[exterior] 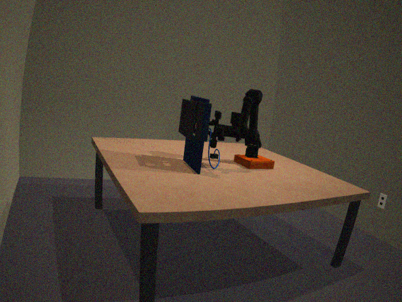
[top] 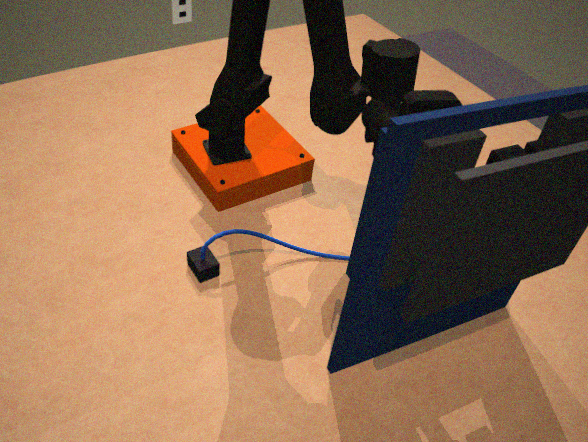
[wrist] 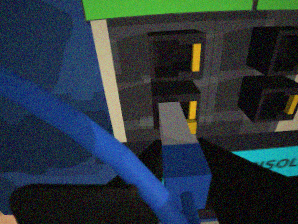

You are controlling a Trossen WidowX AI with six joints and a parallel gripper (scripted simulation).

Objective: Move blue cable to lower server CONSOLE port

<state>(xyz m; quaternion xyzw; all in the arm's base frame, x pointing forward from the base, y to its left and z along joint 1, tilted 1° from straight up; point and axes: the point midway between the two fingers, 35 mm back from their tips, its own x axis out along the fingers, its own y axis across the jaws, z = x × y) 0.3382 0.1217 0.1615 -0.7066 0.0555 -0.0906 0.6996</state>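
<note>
Right now the blue plug is right at my gripper tip. The rest, counted from my gripper tip: black block: 18 cm behind, 21 cm to the right, 19 cm below.
</note>
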